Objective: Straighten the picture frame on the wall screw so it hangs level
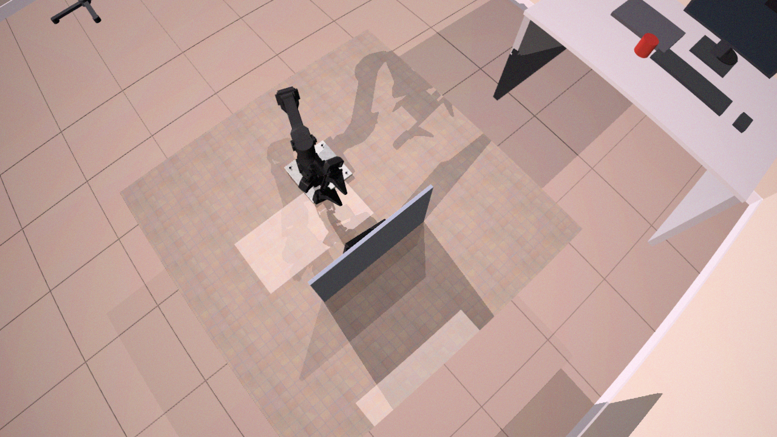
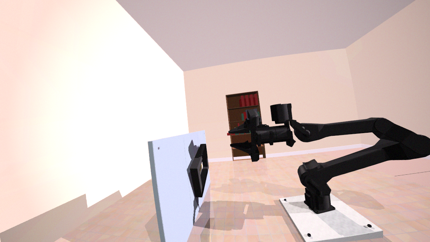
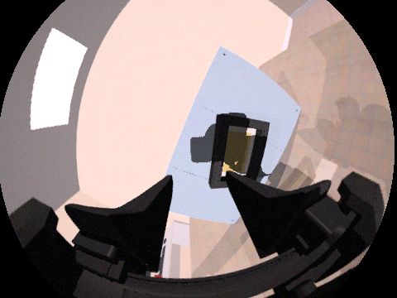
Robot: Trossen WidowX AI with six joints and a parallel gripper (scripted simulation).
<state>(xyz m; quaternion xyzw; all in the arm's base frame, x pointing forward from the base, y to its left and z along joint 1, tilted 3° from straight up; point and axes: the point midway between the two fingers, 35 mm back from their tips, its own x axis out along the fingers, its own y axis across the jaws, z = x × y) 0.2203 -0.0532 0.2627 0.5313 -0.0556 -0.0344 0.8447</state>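
My gripper tip is 130 mm short of the picture frame, 110 mm above it and 40 mm to the left of it. The rest, counted from my gripper tip: wall panel (140 mm ahead, 110 mm below, 20 mm to the right).
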